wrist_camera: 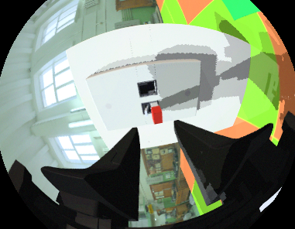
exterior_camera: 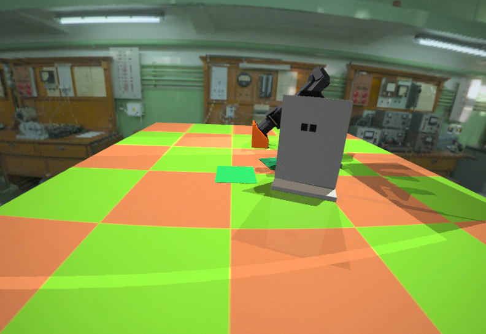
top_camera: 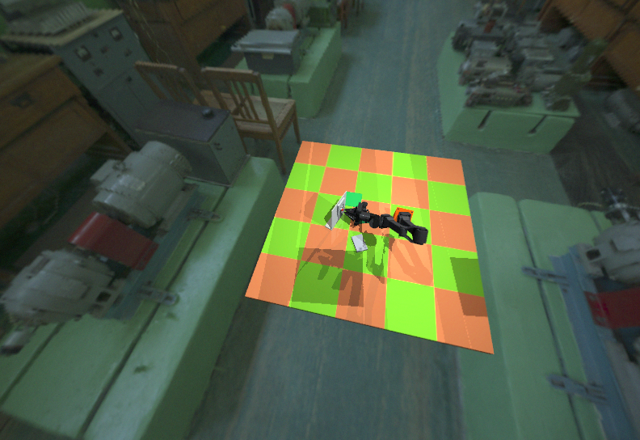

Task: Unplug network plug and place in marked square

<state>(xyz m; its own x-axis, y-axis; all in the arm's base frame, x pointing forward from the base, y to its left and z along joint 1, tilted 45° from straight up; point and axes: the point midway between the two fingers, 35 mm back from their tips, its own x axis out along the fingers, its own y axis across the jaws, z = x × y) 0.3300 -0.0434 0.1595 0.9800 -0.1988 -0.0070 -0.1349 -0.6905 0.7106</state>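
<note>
The network plug lies 20 mm ahead of my gripper tip and 10 mm to the right of it. Round my gripper tip: marked square (210 mm to the right, 170 mm below, 50 mm behind); then upright grey panel (60 mm below, 40 mm ahead, 30 mm to the right).
</note>
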